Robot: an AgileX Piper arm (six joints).
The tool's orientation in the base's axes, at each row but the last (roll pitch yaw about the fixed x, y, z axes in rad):
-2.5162 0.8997 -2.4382
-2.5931 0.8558 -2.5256
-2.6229 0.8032 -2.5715
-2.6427 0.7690 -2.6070
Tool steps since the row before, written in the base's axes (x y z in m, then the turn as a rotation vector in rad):
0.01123 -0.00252 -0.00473 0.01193 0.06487 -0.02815
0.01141 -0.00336 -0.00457 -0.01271 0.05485 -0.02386
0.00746 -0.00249 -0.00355 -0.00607 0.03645 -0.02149
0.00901 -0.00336 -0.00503 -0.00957 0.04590 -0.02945
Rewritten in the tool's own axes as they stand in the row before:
-0.00061 -0.00255 0.01216 -0.00970 0.06751 0.02216
-0.00138 -0.00350 0.01217 0.00404 0.06102 -0.00009
-0.00087 -0.00233 0.00826 0.00535 0.04209 0.00522
-0.00084 -0.00283 0.01044 0.00959 0.05413 0.00661

